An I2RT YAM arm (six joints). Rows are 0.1 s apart.
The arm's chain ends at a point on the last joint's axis. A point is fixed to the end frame.
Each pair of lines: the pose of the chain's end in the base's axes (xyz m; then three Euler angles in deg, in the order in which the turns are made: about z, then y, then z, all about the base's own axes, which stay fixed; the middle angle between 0 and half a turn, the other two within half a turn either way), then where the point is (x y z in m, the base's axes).
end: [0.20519, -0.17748, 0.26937, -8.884, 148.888, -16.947]
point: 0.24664 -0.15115 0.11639
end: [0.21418, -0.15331, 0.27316, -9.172, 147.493, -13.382]
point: 0.25731 -0.12553 0.12090
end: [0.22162, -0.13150, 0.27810, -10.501, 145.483, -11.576]
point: 0.26814 -0.10449 0.12670
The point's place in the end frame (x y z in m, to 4 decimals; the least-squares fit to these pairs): 0.0453 0.0448 0.1475
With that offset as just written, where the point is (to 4 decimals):
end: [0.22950, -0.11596, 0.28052, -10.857, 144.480, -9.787]
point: 0.2775 -0.0883 0.1297
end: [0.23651, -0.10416, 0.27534, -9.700, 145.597, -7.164]
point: 0.2810 -0.0729 0.1241
